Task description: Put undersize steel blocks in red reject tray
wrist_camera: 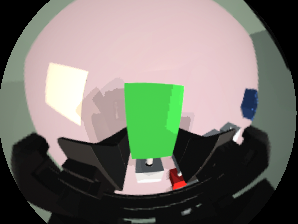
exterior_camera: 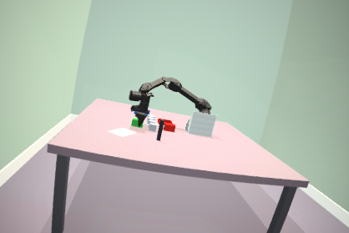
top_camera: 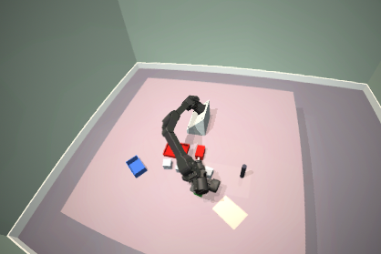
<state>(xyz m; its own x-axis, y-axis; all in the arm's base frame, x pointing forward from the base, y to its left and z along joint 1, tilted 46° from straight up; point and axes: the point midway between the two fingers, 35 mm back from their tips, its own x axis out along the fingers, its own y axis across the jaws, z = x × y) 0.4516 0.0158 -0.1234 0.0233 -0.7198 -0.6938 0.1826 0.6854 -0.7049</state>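
Right now the green GO gauge is 10 mm behind my gripper tip and 20 mm above it. Round my gripper tip: blue tray 20 mm behind, 400 mm to the right; then small red piece 170 mm behind, 60 mm to the right, 10 mm above; then cream sheet 100 mm ahead, 170 mm to the left, 10 mm below.
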